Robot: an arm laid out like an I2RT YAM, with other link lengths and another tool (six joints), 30 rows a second.
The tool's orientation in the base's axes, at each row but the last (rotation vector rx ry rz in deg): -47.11, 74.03, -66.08; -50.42, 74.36, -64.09; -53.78, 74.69, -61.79; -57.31, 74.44, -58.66; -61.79, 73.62, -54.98; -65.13, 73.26, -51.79; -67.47, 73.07, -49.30
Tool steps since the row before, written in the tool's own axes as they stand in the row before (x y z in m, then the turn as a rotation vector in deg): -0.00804, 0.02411, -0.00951, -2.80, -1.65, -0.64; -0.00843, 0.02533, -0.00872, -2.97, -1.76, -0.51; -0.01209, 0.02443, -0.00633, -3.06, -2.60, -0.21; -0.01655, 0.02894, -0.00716, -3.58, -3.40, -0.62; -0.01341, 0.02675, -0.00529, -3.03, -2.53, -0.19; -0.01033, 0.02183, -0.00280, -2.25, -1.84, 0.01; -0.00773, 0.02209, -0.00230, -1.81, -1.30, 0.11
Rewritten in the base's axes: -0.00426, 0.01547, -0.02188, -0.66, 2.31, 2.28; -0.00479, 0.01564, -0.02283, -0.53, 2.44, 2.44; -0.00396, 0.01835, -0.02075, -0.30, 2.29, 3.29; -0.00659, 0.02343, -0.02388, -0.73, 2.58, 4.19; -0.00720, 0.01911, -0.02250, -0.30, 2.30, 3.20; -0.00589, 0.01473, -0.01842, -0.08, 1.73, 2.33; -0.00621, 0.01210, -0.01918, 0.02, 1.45, 1.69
